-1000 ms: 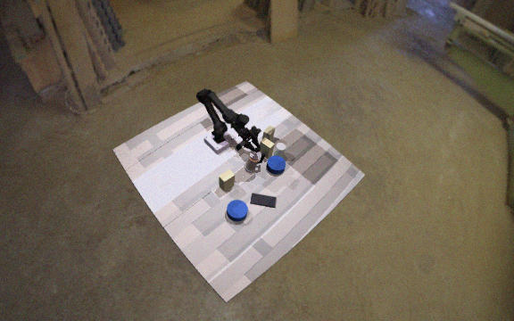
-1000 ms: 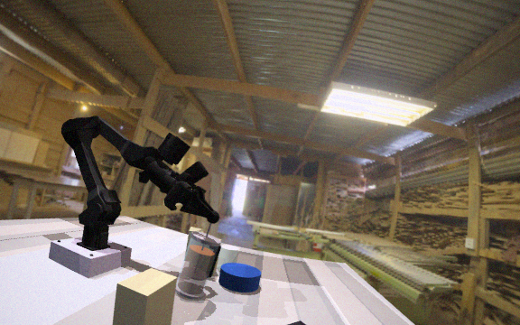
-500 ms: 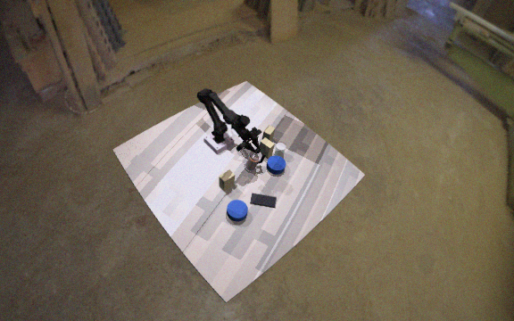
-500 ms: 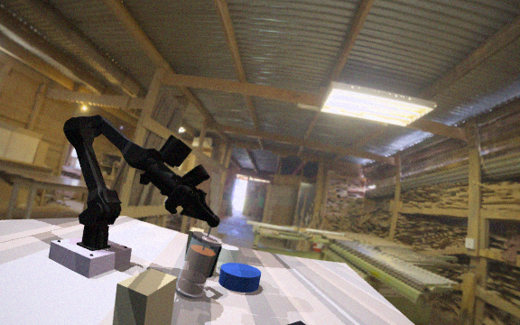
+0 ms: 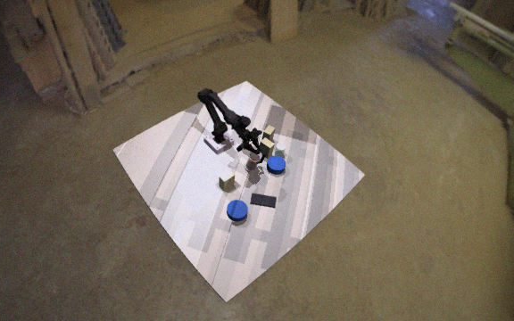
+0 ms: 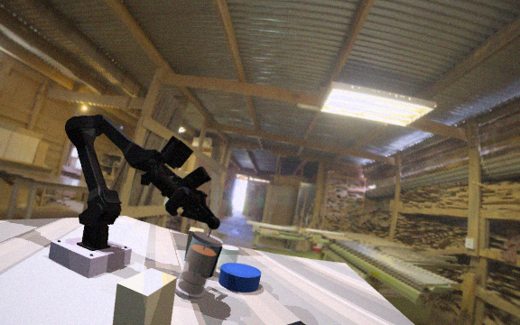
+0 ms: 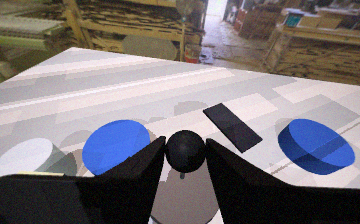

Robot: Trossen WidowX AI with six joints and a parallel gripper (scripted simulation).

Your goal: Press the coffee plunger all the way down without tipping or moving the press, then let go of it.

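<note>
My gripper tip is now 9 cm above the coffee press, 2 cm past it and 1 cm to the right of it. Also, from my gripper tip: pale cylinder: 22 cm to the left, 15 cm below, 1 cm behind.
</note>
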